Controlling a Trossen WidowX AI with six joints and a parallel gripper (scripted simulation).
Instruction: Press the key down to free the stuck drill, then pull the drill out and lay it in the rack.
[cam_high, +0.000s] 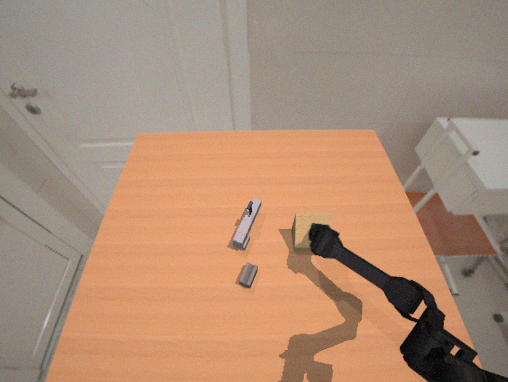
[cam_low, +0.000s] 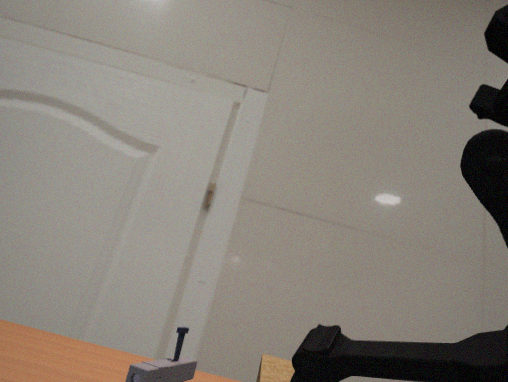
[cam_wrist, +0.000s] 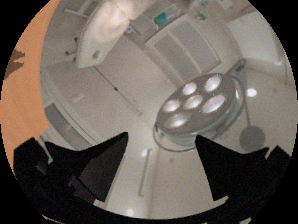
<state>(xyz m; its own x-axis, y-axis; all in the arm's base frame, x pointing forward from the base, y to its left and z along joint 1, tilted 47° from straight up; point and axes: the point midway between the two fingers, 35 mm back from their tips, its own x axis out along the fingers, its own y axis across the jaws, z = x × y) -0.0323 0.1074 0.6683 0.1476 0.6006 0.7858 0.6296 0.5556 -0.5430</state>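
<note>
Right now my gripper tip is 65 cm to the left of the blue key, 35 cm above it and 32 cm short of it. The rest, counted from my gripper tip: dark grey block: 44 cm to the right, 44 cm below, 30 cm ahead; then grey bar: 62 cm to the right, 41 cm below, 33 cm ahead; then drill: 60 cm to the right, 40 cm below, 33 cm ahead.
</note>
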